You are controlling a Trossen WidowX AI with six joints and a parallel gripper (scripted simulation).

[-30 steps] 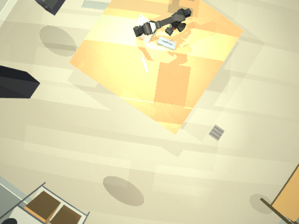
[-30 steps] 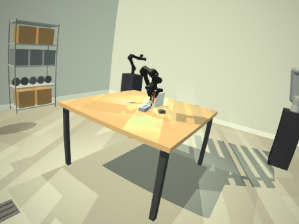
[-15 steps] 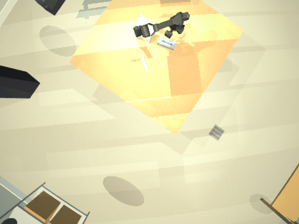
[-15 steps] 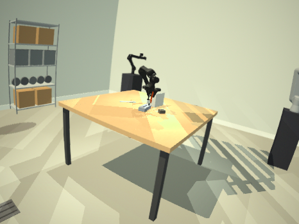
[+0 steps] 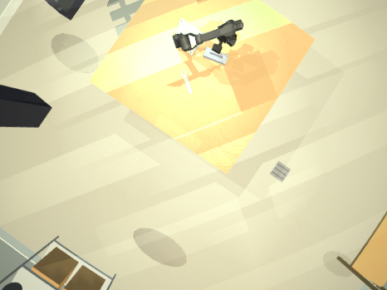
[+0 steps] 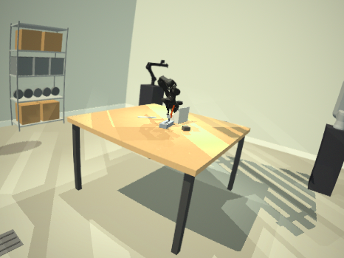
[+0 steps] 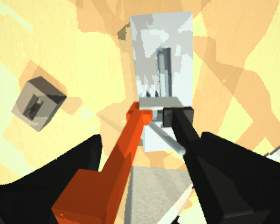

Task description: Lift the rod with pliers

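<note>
My gripper tip is now 120 mm above the channel block, 20 mm to the left of it and 10 mm short of it. Also, from my gripper tip: orange handle (20 mm to the left); small grey holster (150 mm to the left, 130 mm below, 50 mm behind).
</note>
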